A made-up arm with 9 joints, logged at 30 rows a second.
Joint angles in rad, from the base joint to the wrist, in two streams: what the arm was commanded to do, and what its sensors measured. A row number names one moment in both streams.
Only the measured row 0 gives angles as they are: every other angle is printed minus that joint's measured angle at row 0.
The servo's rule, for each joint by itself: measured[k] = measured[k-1] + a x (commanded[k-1-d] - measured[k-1]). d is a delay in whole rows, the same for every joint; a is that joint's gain. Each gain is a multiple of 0.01, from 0.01 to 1. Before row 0 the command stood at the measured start. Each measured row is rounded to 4 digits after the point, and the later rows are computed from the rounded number. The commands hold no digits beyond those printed.
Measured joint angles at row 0:
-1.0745, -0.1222, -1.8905, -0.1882, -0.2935, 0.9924, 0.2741, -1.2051, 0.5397
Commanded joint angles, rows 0 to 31:
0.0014, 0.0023, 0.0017, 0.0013, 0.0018, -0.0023, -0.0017, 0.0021, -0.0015
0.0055, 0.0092, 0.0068, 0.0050, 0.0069, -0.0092, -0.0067, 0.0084, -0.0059
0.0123, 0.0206, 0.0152, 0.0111, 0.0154, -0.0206, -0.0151, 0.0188, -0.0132
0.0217, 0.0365, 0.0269, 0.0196, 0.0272, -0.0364, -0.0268, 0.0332, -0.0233
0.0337, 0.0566, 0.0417, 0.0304, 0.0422, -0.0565, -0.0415, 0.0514, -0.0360
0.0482, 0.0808, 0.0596, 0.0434, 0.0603, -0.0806, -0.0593, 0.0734, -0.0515
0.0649, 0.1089, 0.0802, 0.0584, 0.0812, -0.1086, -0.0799, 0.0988, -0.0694
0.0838, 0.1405, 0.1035, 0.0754, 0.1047, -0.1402, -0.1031, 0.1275, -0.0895
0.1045, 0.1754, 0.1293, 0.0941, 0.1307, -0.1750, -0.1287, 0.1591, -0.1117
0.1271, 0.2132, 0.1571, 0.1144, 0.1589, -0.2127, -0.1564, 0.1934, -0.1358
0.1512, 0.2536, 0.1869, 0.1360, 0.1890, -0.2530, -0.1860, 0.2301, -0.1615
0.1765, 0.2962, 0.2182, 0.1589, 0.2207, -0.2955, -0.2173, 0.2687, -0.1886
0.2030, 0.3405, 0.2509, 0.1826, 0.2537, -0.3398, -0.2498, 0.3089, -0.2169
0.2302, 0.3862, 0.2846, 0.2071, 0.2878, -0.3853, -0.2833, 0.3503, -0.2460
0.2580, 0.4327, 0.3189, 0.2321, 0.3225, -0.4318, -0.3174, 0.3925, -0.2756
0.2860, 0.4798, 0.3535, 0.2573, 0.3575, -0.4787, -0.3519, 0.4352, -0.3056
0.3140, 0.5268, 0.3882, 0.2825, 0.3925, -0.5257, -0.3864, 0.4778, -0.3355
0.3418, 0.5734, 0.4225, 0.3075, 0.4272, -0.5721, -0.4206, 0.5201, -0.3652
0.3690, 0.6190, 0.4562, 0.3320, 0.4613, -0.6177, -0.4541, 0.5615, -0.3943
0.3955, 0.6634, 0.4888, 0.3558, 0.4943, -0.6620, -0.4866, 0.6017, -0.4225
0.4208, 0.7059, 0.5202, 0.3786, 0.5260, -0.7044, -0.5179, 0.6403, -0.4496
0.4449, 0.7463, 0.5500, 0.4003, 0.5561, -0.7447, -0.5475, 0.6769, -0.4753
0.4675, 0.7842, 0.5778, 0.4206, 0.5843, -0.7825, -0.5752, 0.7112, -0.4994
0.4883, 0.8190, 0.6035, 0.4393, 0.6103, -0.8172, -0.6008, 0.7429, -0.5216
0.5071, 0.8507, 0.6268, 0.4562, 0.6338, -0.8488, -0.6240, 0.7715, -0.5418
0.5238, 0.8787, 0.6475, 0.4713, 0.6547, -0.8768, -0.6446, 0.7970, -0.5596
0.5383, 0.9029, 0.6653, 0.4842, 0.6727, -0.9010, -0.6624, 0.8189, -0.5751
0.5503, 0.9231, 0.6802, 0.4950, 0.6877, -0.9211, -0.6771, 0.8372, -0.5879
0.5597, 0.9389, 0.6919, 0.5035, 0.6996, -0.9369, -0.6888, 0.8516, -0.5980
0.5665, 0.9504, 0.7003, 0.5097, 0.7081, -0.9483, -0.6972, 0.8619, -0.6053
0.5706, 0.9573, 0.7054, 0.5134, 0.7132, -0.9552, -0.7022, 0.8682, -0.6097
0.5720, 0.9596, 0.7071, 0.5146, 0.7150, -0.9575, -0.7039, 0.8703, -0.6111
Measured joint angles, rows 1 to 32:
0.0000, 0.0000, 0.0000, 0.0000, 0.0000, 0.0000, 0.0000, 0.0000, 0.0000
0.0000, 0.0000, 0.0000, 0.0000, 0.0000, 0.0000, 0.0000, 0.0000, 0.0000
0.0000, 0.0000, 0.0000, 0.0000, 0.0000, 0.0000, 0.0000, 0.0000, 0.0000
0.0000, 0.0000, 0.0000, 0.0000, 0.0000, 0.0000, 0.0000, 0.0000, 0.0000
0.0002, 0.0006, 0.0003, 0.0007, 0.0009, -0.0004, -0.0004, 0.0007, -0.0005
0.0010, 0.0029, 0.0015, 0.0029, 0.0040, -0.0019, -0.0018, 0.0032, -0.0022
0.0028, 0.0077, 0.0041, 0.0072, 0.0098, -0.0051, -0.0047, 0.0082, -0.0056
0.0058, 0.0155, 0.0084, 0.0136, 0.0187, -0.0104, -0.0096, 0.0162, -0.0111
0.0103, 0.0266, 0.0147, 0.0223, 0.0307, -0.0182, -0.0166, 0.0275, -0.0188
0.0164, 0.0412, 0.0232, 0.0333, 0.0458, -0.0288, -0.0260, 0.0422, -0.0289
0.0242, 0.0595, 0.0340, 0.0464, 0.0639, -0.0424, -0.0379, 0.0603, -0.0415
0.0337, 0.0814, 0.0472, 0.0615, 0.0847, -0.0590, -0.0522, 0.0818, -0.0564
0.0450, 0.1068, 0.0628, 0.0785, 0.1082, -0.0787, -0.0690, 0.1065, -0.0735
0.0581, 0.1355, 0.0807, 0.0972, 0.1341, -0.1015, -0.0882, 0.1343, -0.0928
0.0730, 0.1674, 0.1009, 0.1174, 0.1621, -0.1273, -0.1097, 0.1650, -0.1141
0.0896, 0.2022, 0.1232, 0.1390, 0.1920, -0.1559, -0.1334, 0.1982, -0.1372
0.1077, 0.2395, 0.1475, 0.1617, 0.2235, -0.1872, -0.1590, 0.2336, -0.1619
0.1273, 0.2791, 0.1735, 0.1853, 0.2563, -0.2209, -0.1863, 0.2709, -0.1880
0.1482, 0.3206, 0.2011, 0.2096, 0.2901, -0.2568, -0.2151, 0.3098, -0.2152
0.1702, 0.3636, 0.2301, 0.2344, 0.3245, -0.2945, -0.2452, 0.3499, -0.2432
0.1932, 0.4077, 0.2601, 0.2594, 0.3592, -0.3338, -0.2763, 0.3908, -0.2718
0.2170, 0.4524, 0.2910, 0.2844, 0.3939, -0.3743, -0.3080, 0.4322, -0.3008
0.2413, 0.4974, 0.3224, 0.3092, 0.4283, -0.4157, -0.3401, 0.4736, -0.3298
0.2660, 0.5422, 0.3540, 0.3334, 0.4620, -0.4576, -0.3723, 0.5146, -0.3585
0.2908, 0.5864, 0.3856, 0.3569, 0.4946, -0.4996, -0.4043, 0.5548, -0.3867
0.3155, 0.6296, 0.4168, 0.3795, 0.5260, -0.5413, -0.4358, 0.5939, -0.4142
0.3398, 0.6713, 0.4474, 0.4009, 0.5557, -0.5823, -0.4665, 0.6314, -0.4406
0.3636, 0.7112, 0.4771, 0.4209, 0.5835, -0.6222, -0.4960, 0.6671, -0.4657
0.3866, 0.7489, 0.5055, 0.4393, 0.6092, -0.6607, -0.5242, 0.7005, -0.4893
0.4086, 0.7839, 0.5325, 0.4559, 0.6324, -0.6974, -0.5507, 0.7314, -0.5111
0.4294, 0.8160, 0.5577, 0.4706, 0.6530, -0.7320, -0.5753, 0.7594, -0.5309
0.4487, 0.8449, 0.5810, 0.4833, 0.6707, -0.7641, -0.5977, 0.7843, -0.5486
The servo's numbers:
d 4
a 0.16 0.27 0.19 0.52 0.51 0.17 0.22 0.32 0.31

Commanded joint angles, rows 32 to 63:
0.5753, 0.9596, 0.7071, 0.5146, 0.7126, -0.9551, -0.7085, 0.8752, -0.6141
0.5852, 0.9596, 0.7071, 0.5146, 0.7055, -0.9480, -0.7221, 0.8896, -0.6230
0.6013, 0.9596, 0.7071, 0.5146, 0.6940, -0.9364, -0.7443, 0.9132, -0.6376
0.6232, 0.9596, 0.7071, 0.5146, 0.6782, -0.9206, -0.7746, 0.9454, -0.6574
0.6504, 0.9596, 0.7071, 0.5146, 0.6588, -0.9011, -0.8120, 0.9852, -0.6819
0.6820, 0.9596, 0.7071, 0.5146, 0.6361, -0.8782, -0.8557, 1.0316, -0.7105
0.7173, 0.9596, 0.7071, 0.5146, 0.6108, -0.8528, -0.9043, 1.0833, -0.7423
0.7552, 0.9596, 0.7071, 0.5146, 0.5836, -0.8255, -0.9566, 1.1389, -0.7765
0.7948, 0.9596, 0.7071, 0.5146, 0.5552, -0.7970, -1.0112, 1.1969, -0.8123
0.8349, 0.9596, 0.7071, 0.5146, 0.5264, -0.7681, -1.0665, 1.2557, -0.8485
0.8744, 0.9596, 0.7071, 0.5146, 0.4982, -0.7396, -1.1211, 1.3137, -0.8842
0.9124, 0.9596, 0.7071, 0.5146, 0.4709, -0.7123, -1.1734, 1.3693, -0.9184
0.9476, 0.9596, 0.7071, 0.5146, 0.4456, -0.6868, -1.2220, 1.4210, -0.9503
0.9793, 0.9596, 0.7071, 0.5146, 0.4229, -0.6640, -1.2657, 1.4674, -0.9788
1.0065, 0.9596, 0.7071, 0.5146, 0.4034, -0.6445, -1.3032, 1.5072, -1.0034
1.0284, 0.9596, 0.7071, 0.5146, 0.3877, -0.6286, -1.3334, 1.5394, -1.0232
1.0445, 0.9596, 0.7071, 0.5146, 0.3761, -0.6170, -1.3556, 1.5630, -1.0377
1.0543, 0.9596, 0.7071, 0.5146, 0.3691, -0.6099, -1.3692, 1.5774, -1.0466
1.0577, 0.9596, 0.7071, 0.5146, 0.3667, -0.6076, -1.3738, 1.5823, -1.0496
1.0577, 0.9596, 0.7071, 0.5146, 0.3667, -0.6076, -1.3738, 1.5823, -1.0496
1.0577, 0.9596, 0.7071, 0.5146, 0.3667, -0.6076, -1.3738, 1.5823, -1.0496
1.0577, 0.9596, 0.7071, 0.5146, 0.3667, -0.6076, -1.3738, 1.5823, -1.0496
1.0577, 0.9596, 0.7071, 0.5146, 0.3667, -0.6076, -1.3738, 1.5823, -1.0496
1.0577, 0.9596, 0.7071, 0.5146, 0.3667, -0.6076, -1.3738, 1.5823, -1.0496
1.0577, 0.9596, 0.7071, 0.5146, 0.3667, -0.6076, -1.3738, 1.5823, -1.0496
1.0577, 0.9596, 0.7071, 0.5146, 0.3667, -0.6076, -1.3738, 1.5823, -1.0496
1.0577, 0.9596, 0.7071, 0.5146, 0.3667, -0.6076, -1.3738, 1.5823, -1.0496
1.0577, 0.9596, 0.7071, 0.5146, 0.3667, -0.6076, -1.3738, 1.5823, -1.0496
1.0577, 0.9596, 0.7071, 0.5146, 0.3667, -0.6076, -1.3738, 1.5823, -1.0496
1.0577, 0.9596, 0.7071, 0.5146, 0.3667, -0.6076, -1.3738, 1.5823, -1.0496
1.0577, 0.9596, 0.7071, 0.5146, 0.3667, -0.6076, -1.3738, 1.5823, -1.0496
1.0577, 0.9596, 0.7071, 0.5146, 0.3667, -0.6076, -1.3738, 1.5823, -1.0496
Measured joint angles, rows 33 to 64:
0.4665, 0.8703, 0.6021, 0.4938, 0.6854, -0.7935, -0.6177, 0.8058, -0.5639
0.4825, 0.8919, 0.6208, 0.5021, 0.6970, -0.8198, -0.6352, 0.8238, -0.5767
0.4966, 0.9096, 0.6369, 0.5080, 0.7053, -0.8428, -0.6499, 0.8380, -0.5869
0.5087, 0.9231, 0.6502, 0.5114, 0.7102, -0.8623, -0.6618, 0.8483, -0.5944
0.5194, 0.9330, 0.6610, 0.5131, 0.7114, -0.8781, -0.6721, 0.8569, -0.6005
0.5299, 0.9402, 0.6698, 0.5139, 0.7084, -0.8900, -0.6831, 0.8674, -0.6075
0.5413, 0.9454, 0.6769, 0.5143, 0.7011, -0.8979, -0.6966, 0.8821, -0.6168
0.5544, 0.9492, 0.6826, 0.5145, 0.6894, -0.9018, -0.7138, 0.9024, -0.6294
0.5698, 0.9520, 0.6873, 0.5146, 0.6738, -0.9017, -0.7354, 0.9289, -0.6457
0.5878, 0.9541, 0.6911, 0.5146, 0.6546, -0.8977, -0.7619, 0.9618, -0.6658
0.6085, 0.9556, 0.6941, 0.5146, 0.6323, -0.8901, -0.7932, 1.0007, -0.6895
0.6320, 0.9567, 0.6966, 0.5146, 0.6075, -0.8791, -0.8291, 1.0449, -0.7165
0.6580, 0.9575, 0.6986, 0.5146, 0.5808, -0.8651, -0.8692, 1.0935, -0.7462
0.6863, 0.9581, 0.7002, 0.5146, 0.5531, -0.8486, -0.9126, 1.1454, -0.7779
0.7164, 0.9585, 0.7015, 0.5146, 0.5251, -0.8301, -0.9585, 1.1993, -0.8109
0.7478, 0.9588, 0.7026, 0.5146, 0.4975, -0.8101, -1.0058, 1.2537, -0.8442
0.7798, 0.9590, 0.7035, 0.5146, 0.4710, -0.7891, -1.0534, 1.3072, -0.8771
0.8117, 0.9592, 0.7042, 0.5146, 0.4465, -0.7678, -1.1001, 1.3585, -0.9086
0.8429, 0.9593, 0.7048, 0.5146, 0.4245, -0.7468, -1.1448, 1.4061, -0.9380
0.8726, 0.9594, 0.7052, 0.5146, 0.4057, -0.7267, -1.1863, 1.4488, -0.9644
0.9001, 0.9595, 0.7056, 0.5146, 0.3906, -0.7081, -1.2235, 1.4853, -0.9871
0.9248, 0.9595, 0.7059, 0.5146, 0.3796, -0.6914, -1.2556, 1.5148, -1.0055
0.9461, 0.9595, 0.7061, 0.5146, 0.3730, -0.6772, -1.2816, 1.5364, -1.0192
0.9640, 0.9595, 0.7063, 0.5146, 0.3698, -0.6654, -1.3019, 1.5511, -1.0286
0.9790, 0.9595, 0.7065, 0.5146, 0.3682, -0.6556, -1.3177, 1.5611, -1.0351
0.9916, 0.9595, 0.7066, 0.5146, 0.3674, -0.6474, -1.3300, 1.5679, -1.0396
1.0022, 0.9595, 0.7067, 0.5146, 0.3670, -0.6406, -1.3396, 1.5725, -1.0427
1.0111, 0.9595, 0.7068, 0.5146, 0.3668, -0.6350, -1.3471, 1.5756, -1.0448
1.0186, 0.9595, 0.7069, 0.5146, 0.3667, -0.6303, -1.3530, 1.5777, -1.0463
1.0249, 0.9595, 0.7069, 0.5146, 0.3667, -0.6264, -1.3576, 1.5792, -1.0473
1.0301, 0.9595, 0.7069, 0.5146, 0.3667, -0.6232, -1.3612, 1.5802, -1.0480
1.0345, 0.9595, 0.7069, 0.5146, 0.3667, -0.6205, -1.3640, 1.5809, -1.0485

